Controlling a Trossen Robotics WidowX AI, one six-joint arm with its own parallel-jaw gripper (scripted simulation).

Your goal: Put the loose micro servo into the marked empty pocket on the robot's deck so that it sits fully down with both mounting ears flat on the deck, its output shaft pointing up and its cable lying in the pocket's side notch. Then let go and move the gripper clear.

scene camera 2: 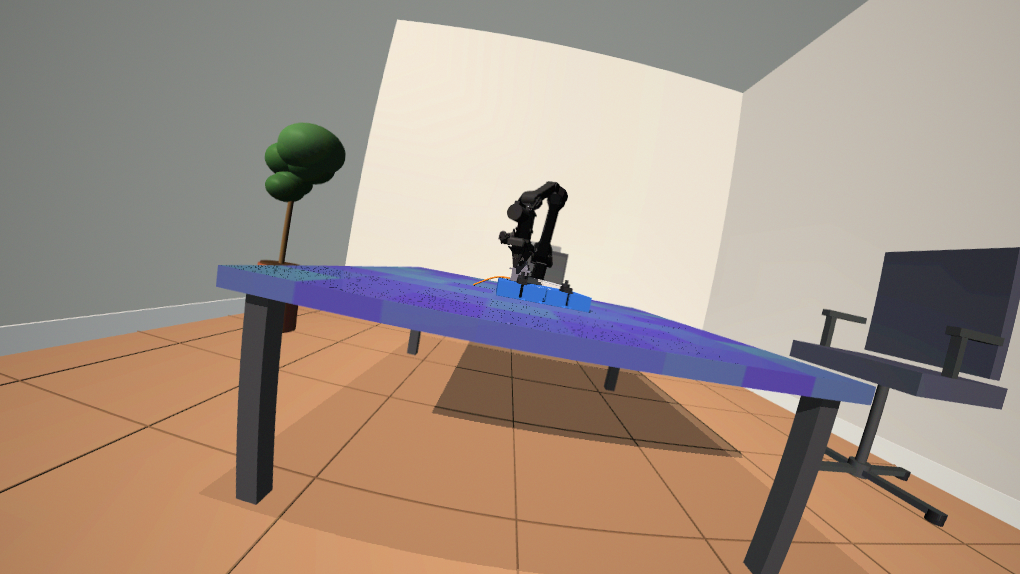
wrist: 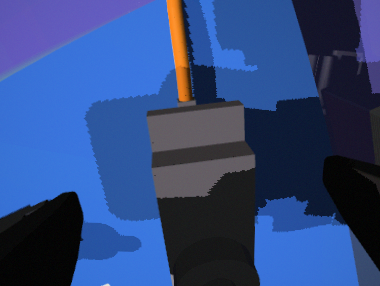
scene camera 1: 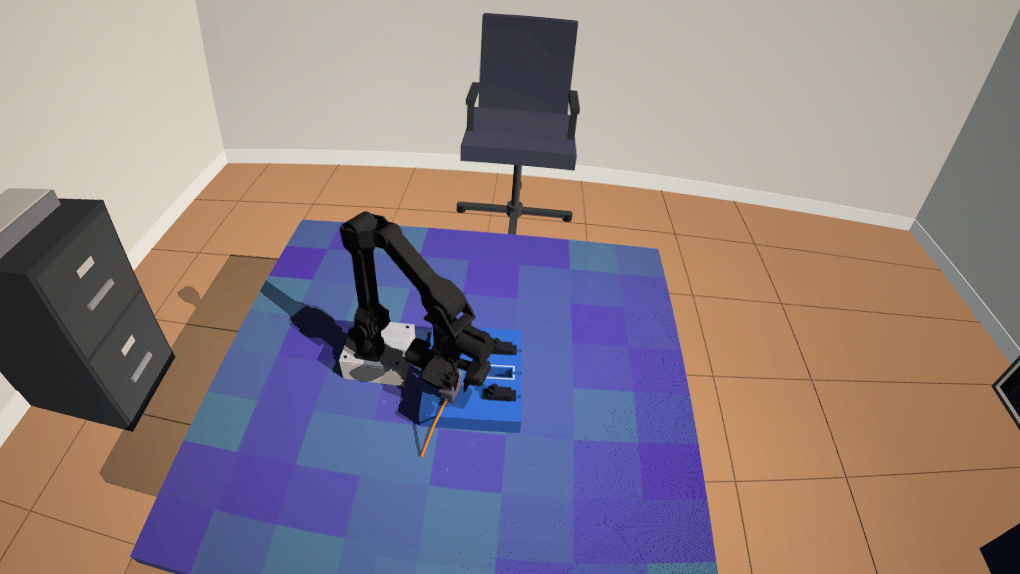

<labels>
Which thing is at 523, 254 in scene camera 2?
My gripper.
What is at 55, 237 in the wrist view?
My gripper.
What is my gripper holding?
Nothing.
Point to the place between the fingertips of my gripper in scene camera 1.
448, 384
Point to a micro servo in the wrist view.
204, 173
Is my gripper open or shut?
Open.
</labels>
